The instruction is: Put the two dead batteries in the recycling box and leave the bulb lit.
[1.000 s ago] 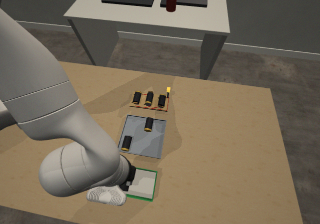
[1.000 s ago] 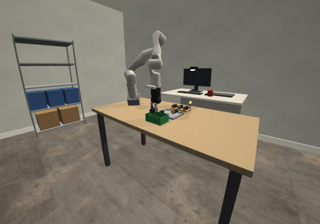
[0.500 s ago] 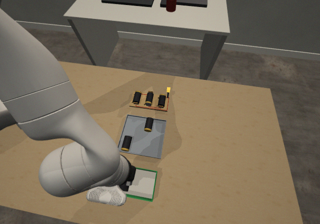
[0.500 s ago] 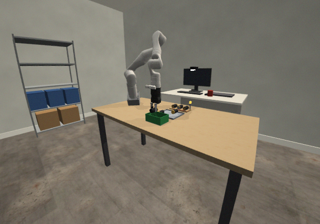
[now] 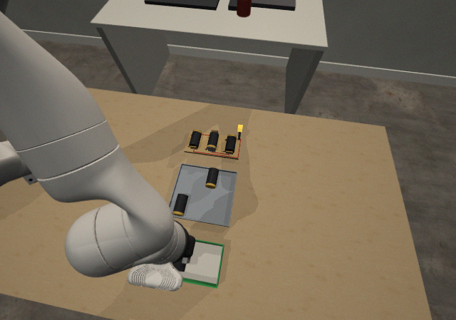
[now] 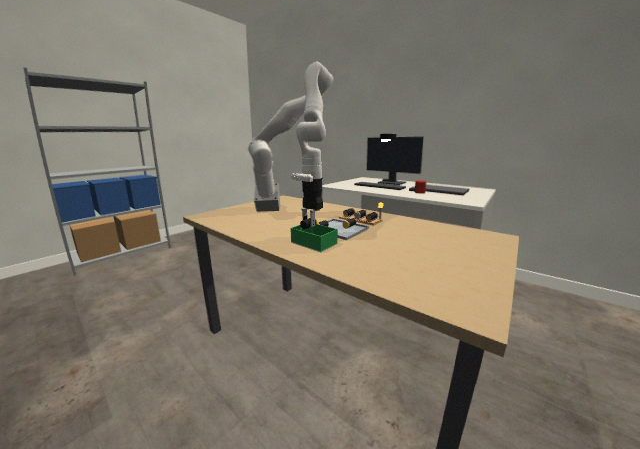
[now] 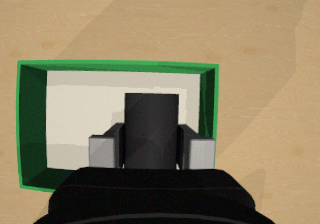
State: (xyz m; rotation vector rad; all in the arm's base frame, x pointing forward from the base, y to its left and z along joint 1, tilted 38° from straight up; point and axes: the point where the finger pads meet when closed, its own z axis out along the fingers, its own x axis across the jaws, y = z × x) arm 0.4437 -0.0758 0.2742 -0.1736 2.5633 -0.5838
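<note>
Right now my hand is 7 cm above the green recycling box and 3 cm short of it. Round my hand: grey tray (19 cm to the left, 8 cm below, 1 cm ahead).
</note>
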